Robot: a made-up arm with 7 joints. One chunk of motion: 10 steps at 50 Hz.
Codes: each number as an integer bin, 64 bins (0 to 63) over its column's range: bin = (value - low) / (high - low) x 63, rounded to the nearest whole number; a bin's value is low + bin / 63 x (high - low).
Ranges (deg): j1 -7..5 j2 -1..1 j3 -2..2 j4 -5..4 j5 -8..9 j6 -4..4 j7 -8..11
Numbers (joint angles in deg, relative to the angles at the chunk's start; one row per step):
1: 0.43 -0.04 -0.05 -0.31 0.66 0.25 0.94
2: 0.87 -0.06 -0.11 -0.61 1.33 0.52 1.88
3: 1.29 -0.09 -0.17 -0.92 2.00 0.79 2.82
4: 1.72 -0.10 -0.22 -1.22 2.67 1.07 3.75
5: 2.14 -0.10 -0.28 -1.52 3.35 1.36 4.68
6: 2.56 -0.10 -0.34 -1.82 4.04 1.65 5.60
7: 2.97 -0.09 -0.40 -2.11 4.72 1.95 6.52
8: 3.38 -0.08 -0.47 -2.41 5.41 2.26 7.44
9: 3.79 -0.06 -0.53 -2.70 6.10 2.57 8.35
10: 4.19 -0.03 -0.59 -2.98 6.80 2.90 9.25
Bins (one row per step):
1: 39 30 31 33 32 33 30
2: 41 30 30 31 35 36 33
3: 44 29 29 29 37 38 36
4: 46 28 28 26 40 40 39
5: 48 28 27 24 42 42 42
6: 50 28 26 22 45 44 45
7: 52 29 25 20 47 47 48
8: 54 29 24 18 50 49 51
9: 57 30 23 16 52 52 54
10: 59 31 22 14 55 54 57

